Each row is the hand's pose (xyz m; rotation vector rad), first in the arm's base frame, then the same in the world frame.
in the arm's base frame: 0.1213 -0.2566 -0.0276 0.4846 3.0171 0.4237
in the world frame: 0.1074 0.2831 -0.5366 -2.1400 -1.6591 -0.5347
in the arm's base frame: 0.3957 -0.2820 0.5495 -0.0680 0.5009 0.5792
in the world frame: 0.2212 -0.2693 -0.2351 0.7586 0.8828 -0.7027
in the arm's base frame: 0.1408 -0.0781 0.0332 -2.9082 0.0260 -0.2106
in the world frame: 0.2955 0.2654 -0.5209 -1.9901 1.8655 0.4340
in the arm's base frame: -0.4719 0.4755 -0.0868 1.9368 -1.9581 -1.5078
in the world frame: 0.7639 0.9264 -0.3206 0.2130 2.0858 1.6947
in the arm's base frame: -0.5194 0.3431 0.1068 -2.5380 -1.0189 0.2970
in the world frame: 0.6703 0.8306 -0.1223 -2.0176 0.8364 0.3696
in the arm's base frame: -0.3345 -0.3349 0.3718 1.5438 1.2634 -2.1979
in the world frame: 0.0767 0.4083 0.0607 -1.0320 -0.2836 1.5339
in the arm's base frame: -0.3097 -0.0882 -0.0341 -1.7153 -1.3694 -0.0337
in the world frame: 0.2370 0.6636 -0.3073 -1.8128 0.3769 -0.4363
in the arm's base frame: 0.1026 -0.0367 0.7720 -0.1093 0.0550 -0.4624
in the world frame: 0.4831 -0.1155 0.0864 0.1570 0.8447 -1.7651
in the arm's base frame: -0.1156 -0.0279 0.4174 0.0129 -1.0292 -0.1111
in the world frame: 0.4027 0.2625 -0.0688 -0.3961 -0.2380 -1.4460
